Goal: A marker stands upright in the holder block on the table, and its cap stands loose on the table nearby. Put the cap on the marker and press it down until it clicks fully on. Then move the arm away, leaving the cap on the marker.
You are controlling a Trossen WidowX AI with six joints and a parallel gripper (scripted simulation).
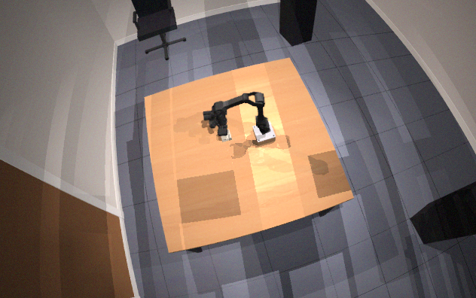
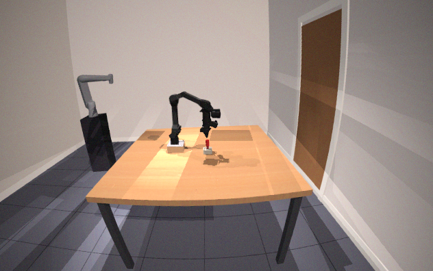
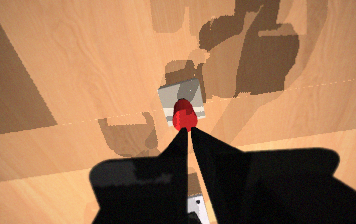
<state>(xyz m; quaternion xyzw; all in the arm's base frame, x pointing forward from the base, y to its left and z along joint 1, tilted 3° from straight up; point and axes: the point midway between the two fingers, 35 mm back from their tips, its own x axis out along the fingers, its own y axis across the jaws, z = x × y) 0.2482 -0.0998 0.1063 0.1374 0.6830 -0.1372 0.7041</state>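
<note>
Right now the red cap is 4 cm below my gripper tip. Also, from my gripper tip: holder block 11 cm below.
</note>
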